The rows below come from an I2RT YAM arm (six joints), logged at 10 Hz.
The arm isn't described. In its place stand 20 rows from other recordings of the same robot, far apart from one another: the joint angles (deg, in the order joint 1, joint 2, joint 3, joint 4, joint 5, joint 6), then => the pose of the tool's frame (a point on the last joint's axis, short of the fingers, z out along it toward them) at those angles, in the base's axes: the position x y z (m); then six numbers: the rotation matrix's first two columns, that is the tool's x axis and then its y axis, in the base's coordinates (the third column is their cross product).
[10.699, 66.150, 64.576, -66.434, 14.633, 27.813] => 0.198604 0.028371 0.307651 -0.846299 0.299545 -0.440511 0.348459 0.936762 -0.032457
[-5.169, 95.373, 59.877, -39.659, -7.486, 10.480] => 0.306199 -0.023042 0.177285 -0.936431 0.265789 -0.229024 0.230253 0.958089 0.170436
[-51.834, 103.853, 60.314, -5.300, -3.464, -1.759] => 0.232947 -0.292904 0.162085 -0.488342 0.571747 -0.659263 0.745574 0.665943 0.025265
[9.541, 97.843, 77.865, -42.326, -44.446, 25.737] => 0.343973 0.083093 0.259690 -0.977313 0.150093 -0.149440 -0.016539 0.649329 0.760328
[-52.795, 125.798, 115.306, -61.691, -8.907, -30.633] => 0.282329 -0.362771 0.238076 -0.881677 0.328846 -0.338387 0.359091 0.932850 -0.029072
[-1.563, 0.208, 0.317, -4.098, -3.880, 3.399] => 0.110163 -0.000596 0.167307 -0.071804 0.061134 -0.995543 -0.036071 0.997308 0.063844
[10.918, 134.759, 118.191, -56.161, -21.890, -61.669] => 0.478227 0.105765 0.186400 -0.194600 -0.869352 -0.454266 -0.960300 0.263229 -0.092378
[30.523, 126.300, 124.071, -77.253, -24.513, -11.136] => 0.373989 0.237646 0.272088 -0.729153 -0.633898 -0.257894 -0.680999 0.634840 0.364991
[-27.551, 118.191, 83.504, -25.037, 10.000, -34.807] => 0.383080 -0.206825 0.161910 -0.932997 -0.147299 -0.328359 0.000686 0.911672 -0.410917
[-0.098, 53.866, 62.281, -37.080, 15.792, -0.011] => 0.192877 -0.010018 0.369997 -0.479733 0.000636 -0.877414 0.240345 0.961846 -0.130713
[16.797, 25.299, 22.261, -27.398, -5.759, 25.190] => 0.117194 0.039108 0.217822 -0.596471 0.262295 -0.758567 -0.128718 0.901604 0.412967
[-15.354, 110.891, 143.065, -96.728, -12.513, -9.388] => 0.326333 -0.081607 0.443188 -0.886621 0.078312 -0.455819 0.024427 0.992114 0.122937
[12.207, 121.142, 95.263, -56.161, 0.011, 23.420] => 0.408870 0.088446 0.177960 -0.972259 0.196329 -0.127149 0.190738 0.980106 0.054868
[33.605, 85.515, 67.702, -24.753, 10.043, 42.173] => 0.279352 0.178183 0.285100 -0.711608 0.320859 -0.625031 0.053622 0.911835 0.407040
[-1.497, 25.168, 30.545, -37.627, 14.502, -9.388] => 0.110822 -0.011814 0.250590 -0.564947 -0.143212 -0.812604 0.146814 0.951661 -0.269789
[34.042, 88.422, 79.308, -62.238, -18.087, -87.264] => 0.241260 0.176328 0.295657 0.576220 -0.756594 -0.309090 -0.813558 -0.494860 -0.305347
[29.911, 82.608, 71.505, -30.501, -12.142, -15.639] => 0.273088 0.165741 0.314761 -0.386062 -0.526137 -0.757718 -0.755884 0.651259 -0.067088
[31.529, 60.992, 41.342, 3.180, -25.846, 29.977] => 0.200352 0.141124 0.288439 -0.622529 0.145631 -0.768927 -0.595597 0.549196 0.586215
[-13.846, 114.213, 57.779, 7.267, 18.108, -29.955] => 0.370426 -0.102696 0.101714 -0.848600 -0.279634 -0.449091 0.001220 0.847851 -0.530234
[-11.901, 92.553, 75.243, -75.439, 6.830, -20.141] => 0.271417 -0.061528 0.252403 -0.986194 -0.141557 0.085930 -0.149546 0.984180 -0.095009
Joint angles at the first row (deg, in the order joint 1, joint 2, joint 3, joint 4, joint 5, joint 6):
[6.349, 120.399, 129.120, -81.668, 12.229, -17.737]
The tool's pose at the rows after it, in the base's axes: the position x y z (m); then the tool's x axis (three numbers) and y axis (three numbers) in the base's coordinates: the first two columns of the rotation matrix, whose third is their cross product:
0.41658 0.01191 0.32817 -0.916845 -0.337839 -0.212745 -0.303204 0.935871 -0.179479
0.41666 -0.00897 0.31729 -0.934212 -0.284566 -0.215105 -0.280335 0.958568 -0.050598
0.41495 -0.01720 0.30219 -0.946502 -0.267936 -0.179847 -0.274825 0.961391 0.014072
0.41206 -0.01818 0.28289 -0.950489 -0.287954 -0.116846 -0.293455 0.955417 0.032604
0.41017 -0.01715 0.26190 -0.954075 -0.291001 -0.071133 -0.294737 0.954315 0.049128
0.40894 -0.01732 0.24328 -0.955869 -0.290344 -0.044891 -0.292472 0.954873 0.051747
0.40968 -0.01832 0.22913 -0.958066 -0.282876 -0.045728 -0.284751 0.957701 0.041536
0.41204 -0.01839 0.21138 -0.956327 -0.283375 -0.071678 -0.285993 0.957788 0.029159
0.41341 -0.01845 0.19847 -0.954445 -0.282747 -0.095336 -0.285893 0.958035 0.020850
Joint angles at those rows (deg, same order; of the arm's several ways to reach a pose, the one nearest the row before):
[2.175, 120.529, 128.395, -82.956, 6.306, -17.736]
[-1.322, 120.662, 126.257, -82.870, -1.038, -17.824]
[-2.721, 120.660, 122.911, -82.674, -4.054, -18.261]
[-2.874, 120.661, 118.627, -82.279, -4.033, -19.638]
[-2.744, 120.662, 113.888, -80.337, -4.033, -19.705]
[-2.743, 120.662, 109.669, -77.582, -3.661, -19.661]
[-2.831, 120.661, 106.454, -74.106, -3.115, -19.289]
[-2.809, 120.662, 102.389, -68.401, -2.940, -19.289]
[-2.808, 120.662, 99.395, -63.965, -2.940, -19.245]

